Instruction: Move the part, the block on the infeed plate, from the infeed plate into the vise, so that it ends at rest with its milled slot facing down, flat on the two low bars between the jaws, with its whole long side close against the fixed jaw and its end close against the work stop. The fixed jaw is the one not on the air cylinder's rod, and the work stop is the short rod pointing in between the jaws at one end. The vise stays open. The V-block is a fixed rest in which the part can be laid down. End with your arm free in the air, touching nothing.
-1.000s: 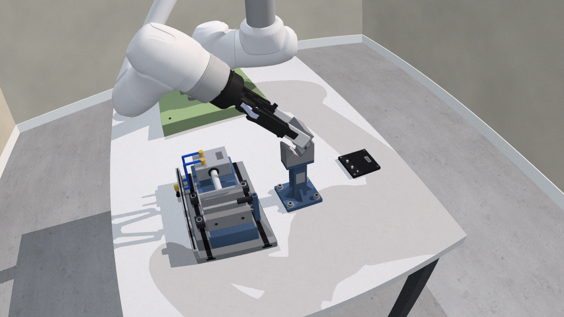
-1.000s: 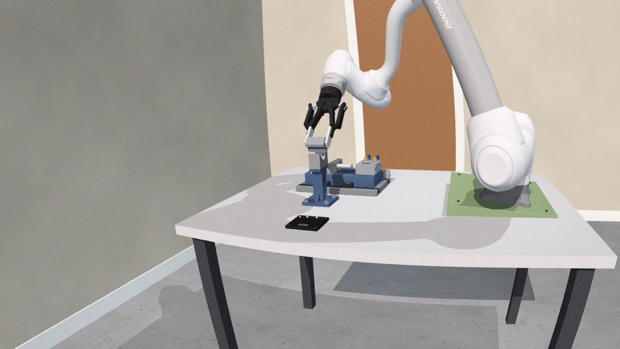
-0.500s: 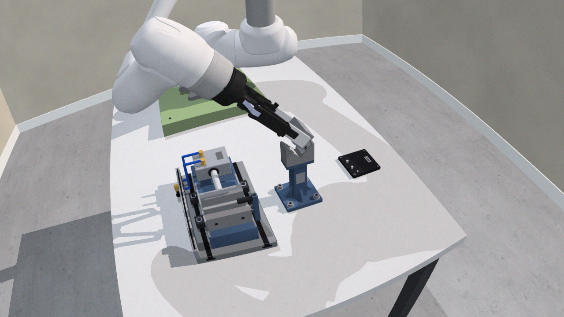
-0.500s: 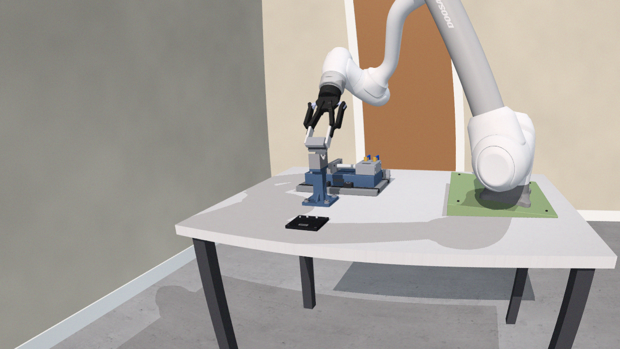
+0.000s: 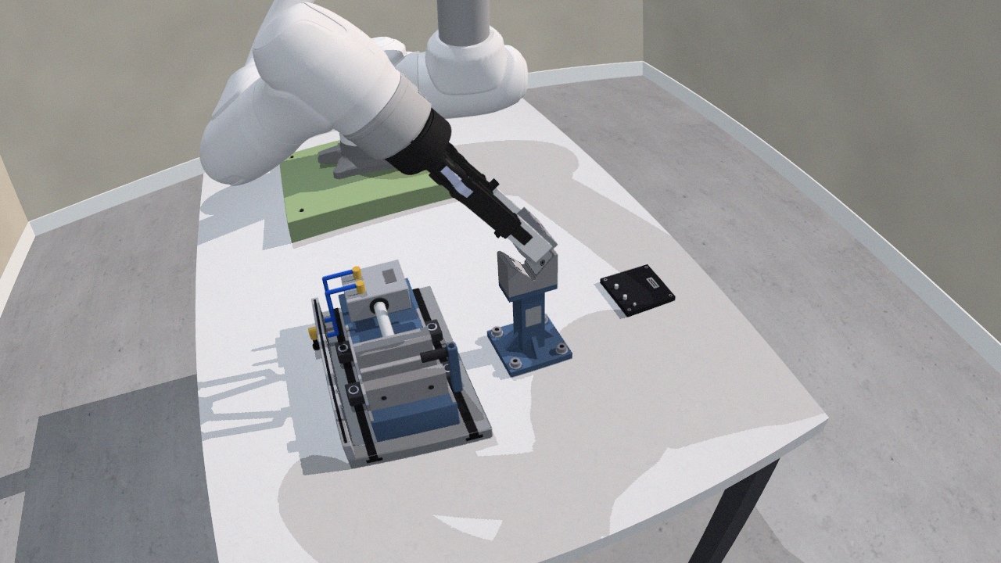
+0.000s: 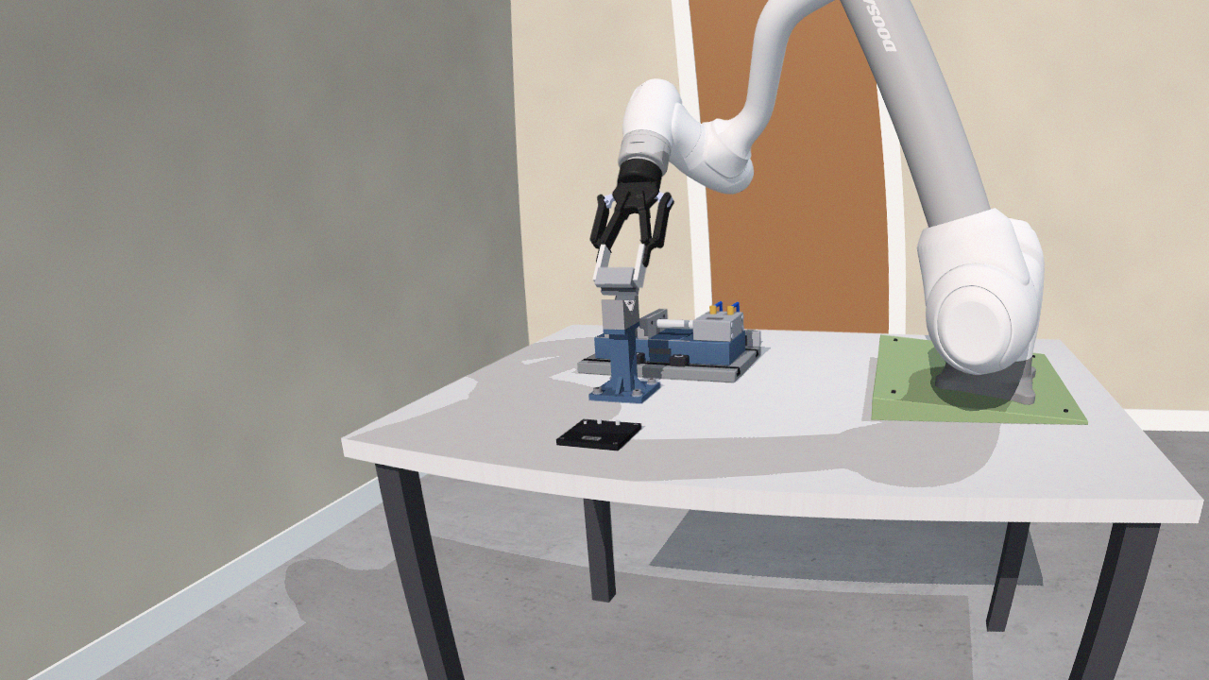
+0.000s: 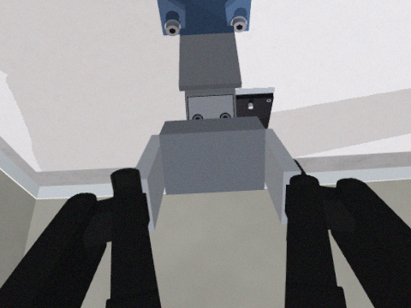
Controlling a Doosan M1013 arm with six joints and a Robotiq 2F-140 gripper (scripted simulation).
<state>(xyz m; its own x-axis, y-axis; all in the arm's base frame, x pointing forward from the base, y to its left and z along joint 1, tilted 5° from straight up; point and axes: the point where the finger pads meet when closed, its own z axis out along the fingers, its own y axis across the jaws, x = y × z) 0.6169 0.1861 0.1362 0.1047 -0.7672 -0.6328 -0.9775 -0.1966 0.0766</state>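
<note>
Now: hand 30 mm above the part and 20 mm to the right of it. From my hand the other things lie so: blue work stop post 150 mm below, 100 mm to the right, 80 mm ahead; blue v-block stand 150 mm below, 10 mm to the left; work stop 120 mm to the right, 120 mm below, 80 mm ahead.
</note>
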